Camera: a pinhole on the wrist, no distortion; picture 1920 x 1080 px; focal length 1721.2 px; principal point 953.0 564.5 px. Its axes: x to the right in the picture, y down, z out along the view. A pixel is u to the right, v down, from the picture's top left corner.
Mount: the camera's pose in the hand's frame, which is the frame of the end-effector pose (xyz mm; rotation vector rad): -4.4 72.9 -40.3 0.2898 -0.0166 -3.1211
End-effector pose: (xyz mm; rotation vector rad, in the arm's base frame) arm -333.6 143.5 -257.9 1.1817 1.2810 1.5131
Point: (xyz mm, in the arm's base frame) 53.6 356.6 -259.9
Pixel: 157 1033
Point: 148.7 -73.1 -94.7
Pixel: 1623 183
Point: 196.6 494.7 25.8
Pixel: outside the picture
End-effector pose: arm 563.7 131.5 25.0 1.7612 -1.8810 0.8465
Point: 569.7 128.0 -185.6
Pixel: 1731 962
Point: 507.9 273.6 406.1
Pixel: behind the camera
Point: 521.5 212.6 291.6
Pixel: behind the camera
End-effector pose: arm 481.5 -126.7 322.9 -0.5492 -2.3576 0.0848
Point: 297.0 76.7 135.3
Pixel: 87 105
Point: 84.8 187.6 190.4
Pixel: outside the picture
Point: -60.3 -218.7 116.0
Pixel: outside the picture
